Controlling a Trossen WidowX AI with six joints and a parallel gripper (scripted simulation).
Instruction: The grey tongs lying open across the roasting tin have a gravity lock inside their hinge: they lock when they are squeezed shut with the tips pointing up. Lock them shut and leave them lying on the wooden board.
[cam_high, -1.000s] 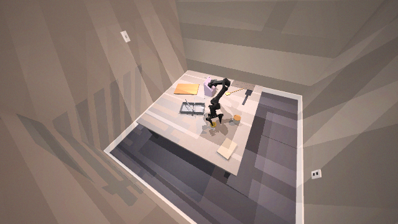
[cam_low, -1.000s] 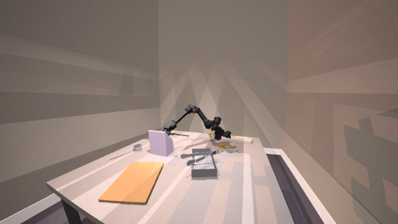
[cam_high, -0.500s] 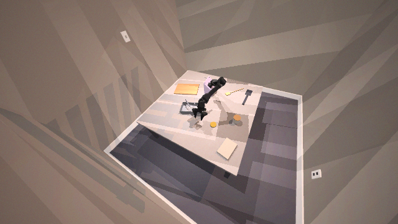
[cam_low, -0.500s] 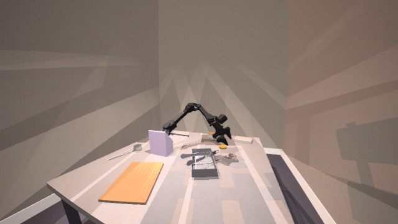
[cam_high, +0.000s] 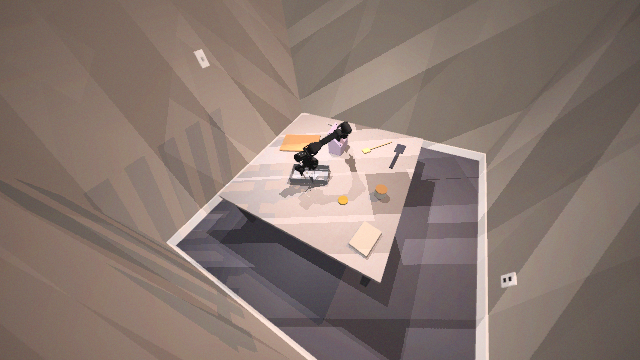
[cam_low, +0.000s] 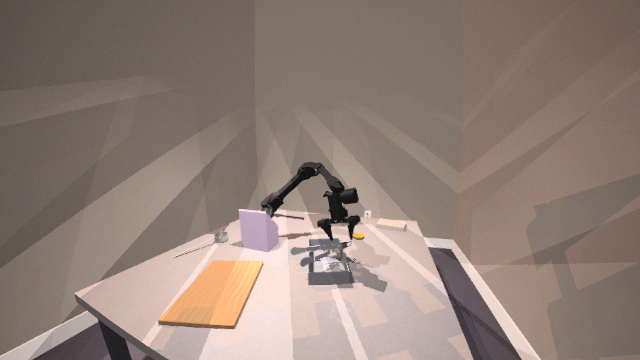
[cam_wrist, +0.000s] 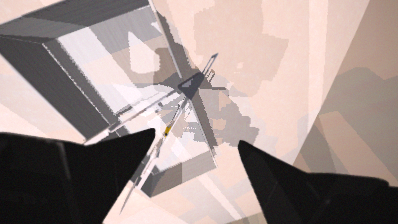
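Now: the roasting tin 7 cm behind my gripper tip, 1 cm to the right of it and 9 cm below it. Also, from my gripper tip: wooden board: 43 cm behind, 26 cm to the right, 11 cm below; then orange disc: 8 cm ahead, 31 cm to the left, 11 cm below; then small jar: 5 cm behind, 55 cm to the left, 8 cm below.
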